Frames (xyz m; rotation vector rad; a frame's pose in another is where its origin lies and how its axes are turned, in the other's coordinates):
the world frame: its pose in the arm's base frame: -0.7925 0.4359 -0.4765 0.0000 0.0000 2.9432
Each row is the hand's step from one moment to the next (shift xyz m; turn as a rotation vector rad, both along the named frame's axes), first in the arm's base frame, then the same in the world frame.
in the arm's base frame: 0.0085 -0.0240 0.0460 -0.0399 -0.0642 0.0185
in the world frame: -0.0131 0.0219 0.0460 0.0265 0.0708 0.0185
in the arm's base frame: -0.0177 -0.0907 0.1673 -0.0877 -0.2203 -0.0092
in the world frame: -0.0005 0.0924 0.1673 0.0426 0.2333 -0.0092
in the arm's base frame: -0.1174 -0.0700 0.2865 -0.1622 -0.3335 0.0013
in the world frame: 0.1013 0.0918 0.2865 0.0933 0.3589 0.0013
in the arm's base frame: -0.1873 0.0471 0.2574 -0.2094 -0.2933 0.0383
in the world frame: 0.1929 -0.0093 0.2574 0.1475 0.3288 0.0383
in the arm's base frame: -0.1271 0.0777 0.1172 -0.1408 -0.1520 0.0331
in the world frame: 0.1399 -0.0511 0.1172 0.1081 0.1768 0.0331
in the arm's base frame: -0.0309 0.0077 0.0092 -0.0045 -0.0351 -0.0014
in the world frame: 0.0318 -0.0015 0.0092 -0.0025 0.0353 -0.0014
